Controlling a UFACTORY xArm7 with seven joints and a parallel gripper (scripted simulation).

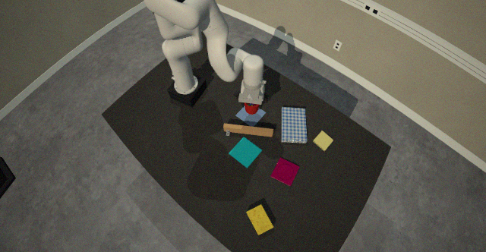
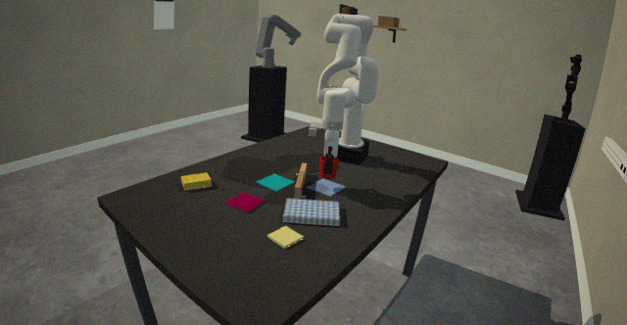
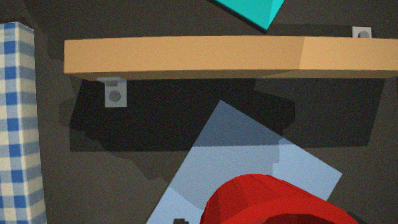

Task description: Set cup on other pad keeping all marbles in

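Now: the cyan pad 190 mm to the right of my hand, 100 mm below it and 70 mm ahead of it. Round my hand: red cup 20 mm below; then light blue pad 100 mm below; then wooden rail 100 mm to the right, 80 mm below, 30 mm ahead.
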